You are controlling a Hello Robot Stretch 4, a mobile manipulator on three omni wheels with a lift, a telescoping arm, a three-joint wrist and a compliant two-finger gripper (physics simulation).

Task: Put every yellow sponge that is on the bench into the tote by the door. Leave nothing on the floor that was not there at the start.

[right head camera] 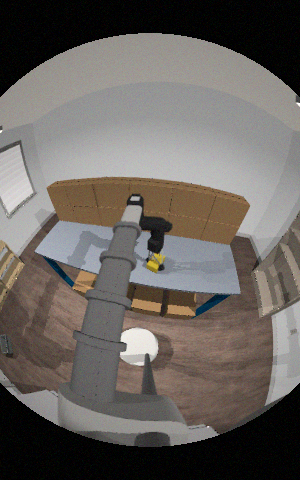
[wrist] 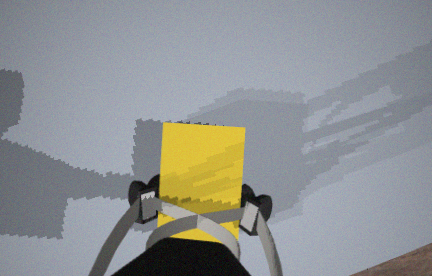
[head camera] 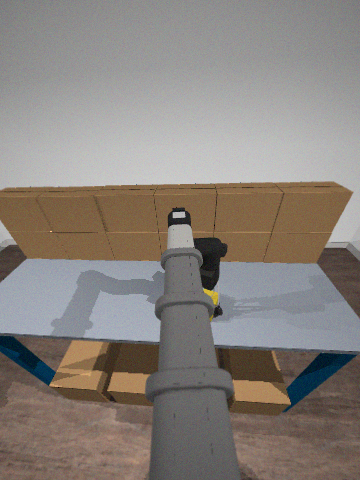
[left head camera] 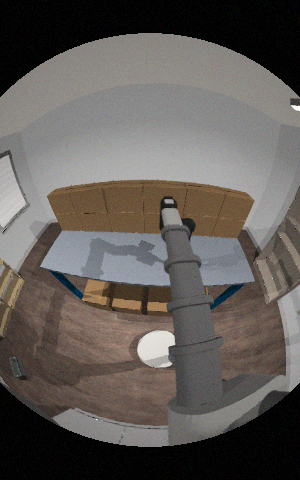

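A yellow sponge (head camera: 213,298) (right head camera: 155,265) (wrist: 200,160) is at the bench (head camera: 125,320) (left head camera: 130,270) (right head camera: 210,282) (wrist: 75,50), right of the arm in the head camera view and partly hidden by it. My gripper (wrist: 201,195) is shut on the sponge, with a fingertip against each long side in the wrist view. Whether the sponge touches the bench top is unclear. The arm hides the sponge in the left head camera view. A small grey box, possibly the tote, (left head camera: 17,367) (right head camera: 6,345) is on the floor at the far left.
Cardboard boxes (head camera: 130,215) stand in a row along the bench's back edge, and more boxes (head camera: 260,395) lie beneath it. A white round object (left head camera: 155,347) (right head camera: 140,345) is on the floor before the bench. Shelves stand at both sides of the room.
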